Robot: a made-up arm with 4 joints.
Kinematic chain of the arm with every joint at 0, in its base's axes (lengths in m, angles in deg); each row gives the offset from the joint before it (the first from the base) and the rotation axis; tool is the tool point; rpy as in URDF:
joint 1: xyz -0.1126 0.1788 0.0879 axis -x
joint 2: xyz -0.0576 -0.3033 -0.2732 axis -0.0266 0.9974 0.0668
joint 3: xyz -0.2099 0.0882 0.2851 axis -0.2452 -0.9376 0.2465
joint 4: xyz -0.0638 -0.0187 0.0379 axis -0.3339 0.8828 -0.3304
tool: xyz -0.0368 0.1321 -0.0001 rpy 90 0 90
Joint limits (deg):
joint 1: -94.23..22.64
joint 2: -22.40..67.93
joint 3: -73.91..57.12
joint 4: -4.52..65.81
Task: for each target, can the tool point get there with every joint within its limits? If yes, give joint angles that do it. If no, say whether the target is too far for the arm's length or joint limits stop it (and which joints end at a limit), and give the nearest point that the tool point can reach.
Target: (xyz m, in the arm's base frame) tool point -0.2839 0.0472 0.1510
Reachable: yes | joints -13.59 33.26 29.58 48.60
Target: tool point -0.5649 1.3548 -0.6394
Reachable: no: too far | nearest point -0.5283 0.3894 -0.0423 | short by 1.136 m
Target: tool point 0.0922 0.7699 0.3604
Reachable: no: joint limits stop it (at a limit: joint 1, joint 4) | nearest point -0.0088 0.1537 0.2680 | short by 0.631 m
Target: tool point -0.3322 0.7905 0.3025
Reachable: no: joint limits stop it (at a limit: joint 1, joint 2, joint 3, joint 4) | nearest point -0.5283 0.3986 -0.0262 | short by 0.548 m
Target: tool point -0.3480 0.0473 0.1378
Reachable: yes | joints -23.03 18.75 3.00 46.18
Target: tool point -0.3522 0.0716 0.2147
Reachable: yes | joints 1.92 0.61 -63.61 9.20
